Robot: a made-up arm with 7 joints.
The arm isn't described. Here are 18 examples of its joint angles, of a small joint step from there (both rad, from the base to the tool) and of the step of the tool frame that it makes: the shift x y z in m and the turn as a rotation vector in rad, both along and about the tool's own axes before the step.
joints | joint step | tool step
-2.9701 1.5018 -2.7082 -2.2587 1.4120 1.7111 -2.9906 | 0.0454 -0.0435 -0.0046 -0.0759 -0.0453 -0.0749 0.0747 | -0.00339 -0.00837 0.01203 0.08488 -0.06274 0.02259
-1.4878 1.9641 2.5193 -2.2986 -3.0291 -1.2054 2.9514 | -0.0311 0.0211 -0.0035 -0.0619 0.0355 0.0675 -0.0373 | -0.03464 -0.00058 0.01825 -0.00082 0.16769 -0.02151
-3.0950 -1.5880 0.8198 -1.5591 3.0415 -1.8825 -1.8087 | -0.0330 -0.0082 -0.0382 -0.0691 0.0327 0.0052 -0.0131 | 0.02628 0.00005 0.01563 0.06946 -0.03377 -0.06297
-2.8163 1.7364 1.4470 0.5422 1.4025 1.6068 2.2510 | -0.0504 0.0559 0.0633 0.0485 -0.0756 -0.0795 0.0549 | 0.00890 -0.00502 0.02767 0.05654 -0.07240 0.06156
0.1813 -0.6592 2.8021 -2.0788 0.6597 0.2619 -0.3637 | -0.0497 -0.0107 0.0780 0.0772 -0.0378 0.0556 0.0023 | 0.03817 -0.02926 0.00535 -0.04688 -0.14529 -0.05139
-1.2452 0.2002 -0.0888 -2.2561 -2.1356 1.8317 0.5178 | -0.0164 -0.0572 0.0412 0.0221 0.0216 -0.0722 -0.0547 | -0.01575 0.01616 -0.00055 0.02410 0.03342 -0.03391
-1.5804 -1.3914 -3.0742 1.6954 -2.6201 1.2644 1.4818 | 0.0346 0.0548 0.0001 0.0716 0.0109 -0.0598 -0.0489 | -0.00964 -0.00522 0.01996 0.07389 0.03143 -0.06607
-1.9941 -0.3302 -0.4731 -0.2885 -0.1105 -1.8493 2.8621 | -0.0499 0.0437 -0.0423 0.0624 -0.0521 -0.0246 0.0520 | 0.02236 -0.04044 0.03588 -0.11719 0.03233 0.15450
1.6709 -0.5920 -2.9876 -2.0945 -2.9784 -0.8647 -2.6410 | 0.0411 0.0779 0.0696 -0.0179 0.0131 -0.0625 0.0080 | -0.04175 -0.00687 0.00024 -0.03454 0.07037 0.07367
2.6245 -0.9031 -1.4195 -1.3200 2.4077 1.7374 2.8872 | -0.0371 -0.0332 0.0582 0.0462 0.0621 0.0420 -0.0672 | 0.01376 -0.01883 0.01679 -0.04021 -0.00519 -0.09986
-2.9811 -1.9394 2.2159 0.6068 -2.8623 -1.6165 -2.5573 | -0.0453 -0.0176 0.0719 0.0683 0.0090 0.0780 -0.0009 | 0.00174 0.00806 -0.04640 0.05016 -0.08299 -0.01109
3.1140 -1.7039 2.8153 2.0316 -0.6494 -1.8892 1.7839 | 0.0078 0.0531 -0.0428 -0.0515 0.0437 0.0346 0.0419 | -0.02566 0.02416 -0.01450 0.03808 0.03416 -0.06484
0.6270 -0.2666 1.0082 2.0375 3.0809 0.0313 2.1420 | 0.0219 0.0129 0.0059 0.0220 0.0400 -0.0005 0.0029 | -0.00205 0.01248 0.00029 0.03593 0.01270 0.04377
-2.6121 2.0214 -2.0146 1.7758 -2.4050 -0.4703 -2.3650 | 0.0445 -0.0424 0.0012 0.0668 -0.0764 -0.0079 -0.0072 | -0.01684 -0.02678 0.00703 -0.05732 -0.00359 -0.00790
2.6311 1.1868 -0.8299 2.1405 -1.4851 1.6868 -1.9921 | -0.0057 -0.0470 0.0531 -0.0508 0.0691 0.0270 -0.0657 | 0.00519 0.00850 0.00600 -0.07704 0.05515 -0.00437
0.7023 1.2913 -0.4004 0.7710 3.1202 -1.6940 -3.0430 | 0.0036 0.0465 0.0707 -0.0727 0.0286 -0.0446 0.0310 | -0.00346 0.03394 0.00084 0.05667 -0.02024 -0.04078
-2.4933 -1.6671 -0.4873 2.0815 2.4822 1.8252 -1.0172 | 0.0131 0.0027 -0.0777 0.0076 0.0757 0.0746 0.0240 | -0.02176 0.01920 0.01754 0.07685 0.07649 -0.05197
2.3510 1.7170 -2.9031 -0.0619 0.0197 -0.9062 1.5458 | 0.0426 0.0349 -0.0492 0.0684 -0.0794 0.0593 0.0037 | -0.01190 -0.00590 -0.00571 -0.08322 -0.08659 -0.10791
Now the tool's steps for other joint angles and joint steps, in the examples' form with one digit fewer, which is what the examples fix.
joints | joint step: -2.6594 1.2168 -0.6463 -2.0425 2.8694 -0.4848 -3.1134 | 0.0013 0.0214 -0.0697 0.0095 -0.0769 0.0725 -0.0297
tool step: -0.0057 0.0274 0.0070 0.0411 0.0647 -0.0855
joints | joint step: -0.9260 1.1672 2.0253 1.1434 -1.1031 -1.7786 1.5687 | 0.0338 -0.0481 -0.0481 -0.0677 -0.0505 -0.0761 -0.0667
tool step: 0.0166 -0.0080 0.0000 0.0727 -0.0941 -0.0681
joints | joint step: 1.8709 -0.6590 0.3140 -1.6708 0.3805 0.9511 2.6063 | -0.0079 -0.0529 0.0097 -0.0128 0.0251 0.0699 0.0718
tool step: 0.0269 -0.0045 0.0019 -0.0476 -0.0136 0.0820
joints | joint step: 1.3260 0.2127 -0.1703 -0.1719 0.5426 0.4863 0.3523 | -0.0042 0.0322 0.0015 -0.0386 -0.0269 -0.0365 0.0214
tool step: 0.0035 -0.0043 -0.0024 0.0084 0.0394 -0.0076
